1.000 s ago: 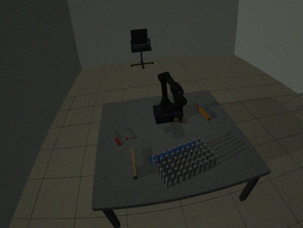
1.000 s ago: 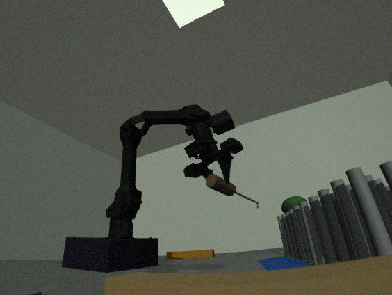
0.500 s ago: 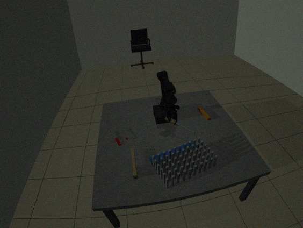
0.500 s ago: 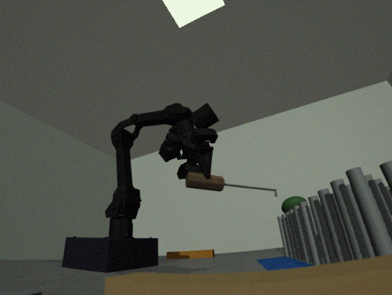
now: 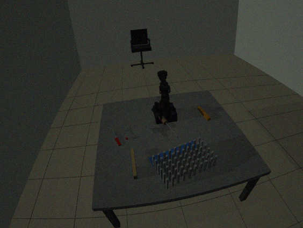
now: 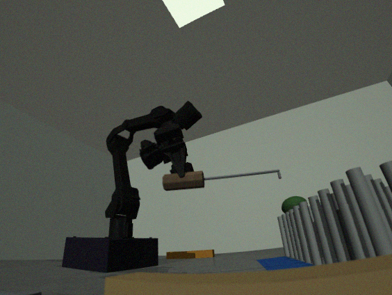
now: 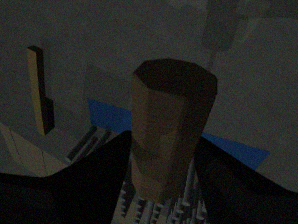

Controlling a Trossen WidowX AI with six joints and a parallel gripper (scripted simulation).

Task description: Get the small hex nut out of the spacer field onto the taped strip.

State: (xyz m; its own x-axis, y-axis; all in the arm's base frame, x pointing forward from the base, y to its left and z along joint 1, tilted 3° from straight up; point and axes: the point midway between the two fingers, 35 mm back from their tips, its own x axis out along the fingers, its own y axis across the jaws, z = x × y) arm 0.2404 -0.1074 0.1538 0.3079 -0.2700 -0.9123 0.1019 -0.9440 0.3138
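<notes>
Now: the blue taped strip 19 cm ahead of my gripper tip, 1 cm to the left of it and 19 cm below it. The rest, counted from my gripper tip: red-handled tool: 16 cm behind, 39 cm to the right, 19 cm below; orange block: 15 cm behind, 50 cm to the left, 18 cm below; red ball: 11 cm behind, 30 cm to the right, 18 cm below.
</notes>
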